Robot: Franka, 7 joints.
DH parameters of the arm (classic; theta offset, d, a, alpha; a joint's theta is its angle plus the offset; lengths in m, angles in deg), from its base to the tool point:
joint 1: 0 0.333 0 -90
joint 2: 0 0 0 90
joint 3: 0 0.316 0.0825 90
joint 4: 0 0 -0.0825 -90
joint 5: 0 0.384 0 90
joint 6: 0 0 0.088 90
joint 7: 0 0.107 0 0
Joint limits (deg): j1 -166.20..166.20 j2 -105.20..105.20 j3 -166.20..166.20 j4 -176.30..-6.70 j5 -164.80..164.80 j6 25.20..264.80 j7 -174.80..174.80
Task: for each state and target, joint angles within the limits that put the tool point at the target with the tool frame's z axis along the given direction. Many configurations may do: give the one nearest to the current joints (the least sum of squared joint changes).
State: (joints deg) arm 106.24 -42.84 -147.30 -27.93 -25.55 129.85 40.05
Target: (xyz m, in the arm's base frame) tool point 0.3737 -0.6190 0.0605 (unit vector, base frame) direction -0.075 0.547 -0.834
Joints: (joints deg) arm 108.25 -83.23 -150.75 -37.78 -16.66 86.25 40.05
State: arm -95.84 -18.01 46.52 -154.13 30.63 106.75 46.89
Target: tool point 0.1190 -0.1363 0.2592 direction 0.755 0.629 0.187
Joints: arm -109.47 -16.76 24.57 -176.30 59.75 63.10 46.89
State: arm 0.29 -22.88 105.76 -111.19 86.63 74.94 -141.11
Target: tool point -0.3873 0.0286 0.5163 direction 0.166 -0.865 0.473
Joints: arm 21.94 19.05 137.42 -139.90 88.79 58.16 -141.11
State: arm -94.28 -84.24 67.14 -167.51 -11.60 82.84 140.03
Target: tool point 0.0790 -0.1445 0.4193 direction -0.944 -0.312 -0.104
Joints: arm -56.55 -70.29 34.67 -176.30 -45.00 75.26 140.03
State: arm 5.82 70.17 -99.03 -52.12 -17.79 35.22 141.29
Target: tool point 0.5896 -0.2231 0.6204 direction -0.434 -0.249 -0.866
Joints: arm 17.05 48.35 -80.19 -45.54 20.84 57.24 141.29
